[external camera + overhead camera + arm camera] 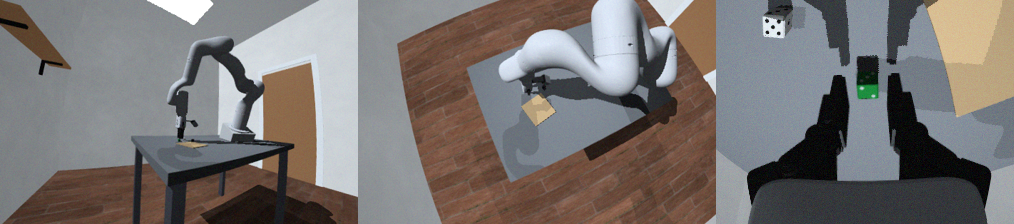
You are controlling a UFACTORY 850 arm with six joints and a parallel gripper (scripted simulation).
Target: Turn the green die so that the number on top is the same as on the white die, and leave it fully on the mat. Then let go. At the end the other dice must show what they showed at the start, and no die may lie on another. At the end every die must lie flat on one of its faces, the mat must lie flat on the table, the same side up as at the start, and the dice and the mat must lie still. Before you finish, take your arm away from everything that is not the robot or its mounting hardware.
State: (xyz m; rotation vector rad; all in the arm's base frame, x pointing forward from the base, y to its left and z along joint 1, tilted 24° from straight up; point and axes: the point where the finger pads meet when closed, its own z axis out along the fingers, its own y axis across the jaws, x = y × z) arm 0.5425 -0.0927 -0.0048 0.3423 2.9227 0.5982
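The green die lies 1 cm ahead of my hand and 3 cm below it. From my hand the other things lie so: black die: 9 cm behind, 2 cm to the left, 3 cm below; white die: 6 cm behind, 5 cm to the right, 3 cm below; mat: 1 cm behind, 13 cm to the left, 4 cm below.
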